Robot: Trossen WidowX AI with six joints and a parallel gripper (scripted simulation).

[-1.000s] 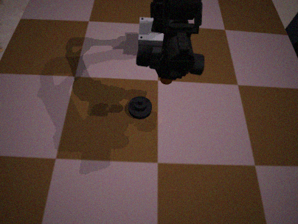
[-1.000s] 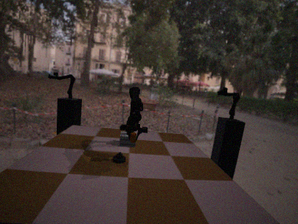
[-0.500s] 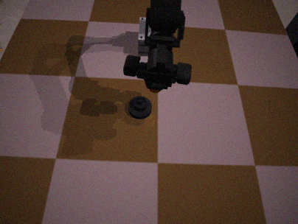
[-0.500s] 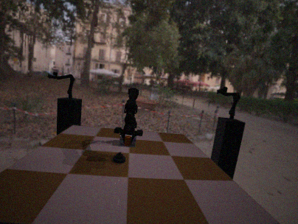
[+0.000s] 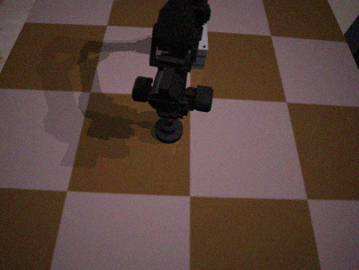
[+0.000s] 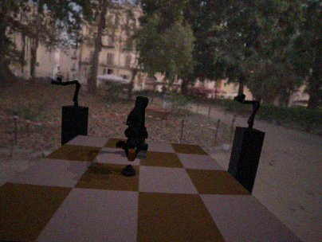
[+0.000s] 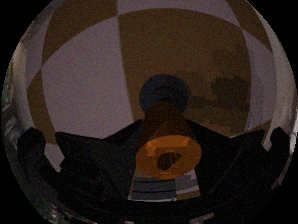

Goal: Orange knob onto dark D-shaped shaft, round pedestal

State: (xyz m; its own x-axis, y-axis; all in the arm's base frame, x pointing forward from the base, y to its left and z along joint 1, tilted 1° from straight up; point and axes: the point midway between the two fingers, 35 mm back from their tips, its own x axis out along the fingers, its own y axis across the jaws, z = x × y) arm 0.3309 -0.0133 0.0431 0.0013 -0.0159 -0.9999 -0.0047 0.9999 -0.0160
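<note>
Now: gripper tip 7 cm above the dark round pedestal, 1 cm to the left of it and 1 cm short of it. Also, from my gripper tip: orange knob 2 cm above.
</note>
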